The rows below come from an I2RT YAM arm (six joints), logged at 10 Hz.
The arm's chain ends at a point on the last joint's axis. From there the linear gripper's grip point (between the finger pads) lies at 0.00 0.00 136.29 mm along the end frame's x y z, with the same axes.
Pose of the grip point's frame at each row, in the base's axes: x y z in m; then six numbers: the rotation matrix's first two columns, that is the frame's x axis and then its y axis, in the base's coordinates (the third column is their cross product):
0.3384, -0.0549, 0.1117, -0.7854, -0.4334, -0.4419, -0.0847, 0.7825, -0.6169
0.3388, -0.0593, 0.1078, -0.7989, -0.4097, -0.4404, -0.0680, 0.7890, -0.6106
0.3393, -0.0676, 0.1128, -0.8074, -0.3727, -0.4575, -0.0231, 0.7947, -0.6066
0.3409, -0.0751, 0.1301, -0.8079, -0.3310, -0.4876, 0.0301, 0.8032, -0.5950
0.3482, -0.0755, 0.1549, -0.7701, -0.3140, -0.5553, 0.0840, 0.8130, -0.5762
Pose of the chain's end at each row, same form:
0.2548, 0.0060, 0.2005, -0.7854, -0.4334, -0.4419, -0.0847, 0.7825, -0.6169
0.2573, 0.0031, 0.1975, -0.7989, -0.4097, -0.4404, -0.0680, 0.7890, -0.6106
0.2589, -0.0023, 0.2014, -0.8074, -0.3727, -0.4575, -0.0231, 0.7947, -0.6066
0.2607, -0.0076, 0.2172, -0.8079, -0.3310, -0.4876, 0.0301, 0.8032, -0.5950
0.2620, -0.0087, 0.2366, -0.7701, -0.3140, -0.5553, 0.0840, 0.8130, -0.5762

